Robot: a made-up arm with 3 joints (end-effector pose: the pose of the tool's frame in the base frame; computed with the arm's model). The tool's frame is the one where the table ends.
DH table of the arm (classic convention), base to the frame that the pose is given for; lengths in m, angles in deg. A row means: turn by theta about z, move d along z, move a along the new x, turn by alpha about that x. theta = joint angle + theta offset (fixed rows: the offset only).
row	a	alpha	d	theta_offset
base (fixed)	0	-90	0.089	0
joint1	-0.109	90	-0.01	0
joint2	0.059	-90	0.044	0
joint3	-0.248	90	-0.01	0
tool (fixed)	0	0	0.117	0
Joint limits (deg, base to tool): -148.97..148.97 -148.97..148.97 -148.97..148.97
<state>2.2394 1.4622 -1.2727</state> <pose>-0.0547 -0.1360 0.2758 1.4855 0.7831 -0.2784</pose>
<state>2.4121 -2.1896 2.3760</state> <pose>0.3129 -0.2639 0.1923 0.0418 -0.8124 2.3175</pose>
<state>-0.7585 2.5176 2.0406</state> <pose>-0.3832 0.1591 0.0182 -2.5586 0.5008 0.4425</pose>
Working (the frame after each row of the table, in the pose's form):
after base (fixed): 0.0000 0.0000 0.0890 -1.5708 0.0000 0.0000
after joint1: -0.0791 -0.0100 0.0140 0.0000 -0.7585 0.0000
after joint2: -0.1441 0.0245 0.0130 1.3749 2.1518 -1.6616
after joint3: -0.3581 0.0982 0.1149 -2.5586 0.5008 0.4425

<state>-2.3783 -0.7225 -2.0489</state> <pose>0.2050 -0.0633 0.2112 -0.1365 1.7643 0.8216</pose>
Working (the frame after each row of the table, in the pose's form):
after base (fixed): 0.0000 0.0000 0.0890 -1.5708 0.0000 0.0000
after joint1: 0.0788 -0.0100 0.0136 0.0000 -2.3783 0.0000
after joint2: 0.0164 -0.0490 0.0125 -0.0352 -1.2715 -1.7261
after joint3: 0.1115 -0.1320 0.2262 -0.1365 1.7643 0.8216

